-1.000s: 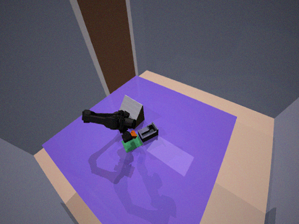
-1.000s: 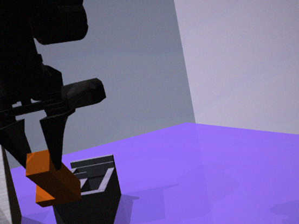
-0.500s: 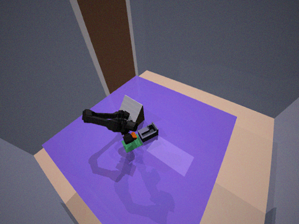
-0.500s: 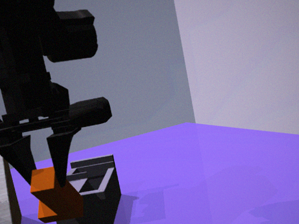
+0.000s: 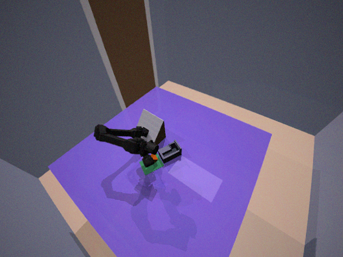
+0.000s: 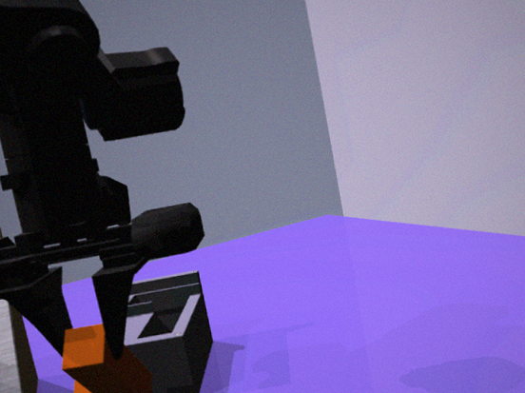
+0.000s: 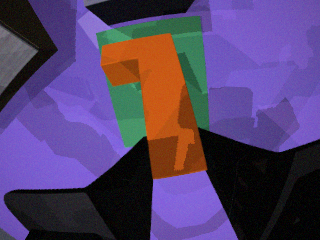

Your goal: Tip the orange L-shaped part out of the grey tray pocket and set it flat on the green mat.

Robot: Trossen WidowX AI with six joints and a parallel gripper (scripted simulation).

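Now: the orange L-shaped part 40 mm to the left of my gripper tip and 30 mm below it. From my gripper tip the other things lie so: green mat 10 mm ahead, 20 mm to the left, 110 mm below.
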